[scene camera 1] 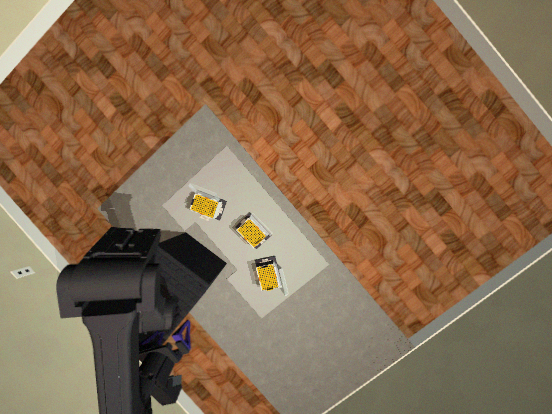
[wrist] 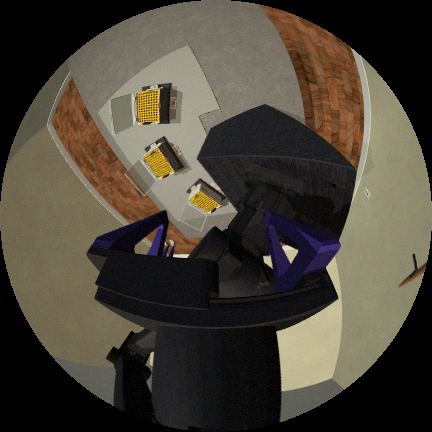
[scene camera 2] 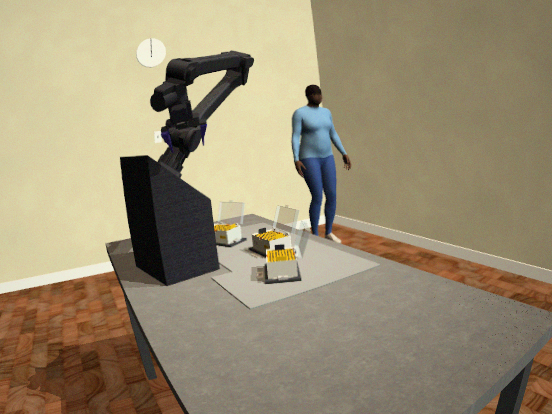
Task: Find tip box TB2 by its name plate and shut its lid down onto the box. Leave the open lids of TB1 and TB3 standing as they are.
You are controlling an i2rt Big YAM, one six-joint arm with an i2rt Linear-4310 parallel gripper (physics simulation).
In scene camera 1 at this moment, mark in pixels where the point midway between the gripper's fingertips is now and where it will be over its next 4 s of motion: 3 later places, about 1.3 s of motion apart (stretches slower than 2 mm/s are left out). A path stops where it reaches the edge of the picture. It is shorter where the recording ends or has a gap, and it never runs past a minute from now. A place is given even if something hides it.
My gripper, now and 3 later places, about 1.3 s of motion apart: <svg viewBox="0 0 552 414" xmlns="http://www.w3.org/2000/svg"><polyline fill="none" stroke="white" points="176,324 163,362 163,359 169,349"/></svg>
